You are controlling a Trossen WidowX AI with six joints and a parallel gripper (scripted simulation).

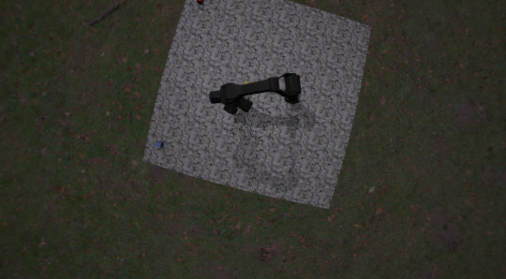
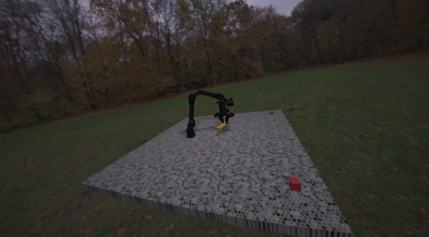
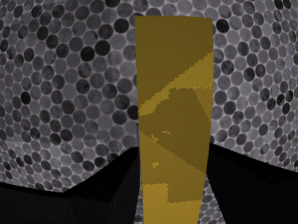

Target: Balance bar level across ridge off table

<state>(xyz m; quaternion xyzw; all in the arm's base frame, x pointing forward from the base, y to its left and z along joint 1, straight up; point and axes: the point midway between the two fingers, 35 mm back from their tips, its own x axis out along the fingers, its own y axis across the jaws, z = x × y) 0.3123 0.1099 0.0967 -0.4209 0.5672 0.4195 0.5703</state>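
My gripper tip is now 1 cm past the yellow bar and 3 cm to the left of it. The rest, counted from my gripper tip: red cube: 43 cm ahead, 61 cm to the right, 5 cm below; blue cube: 43 cm ahead, 39 cm to the left, 5 cm below.
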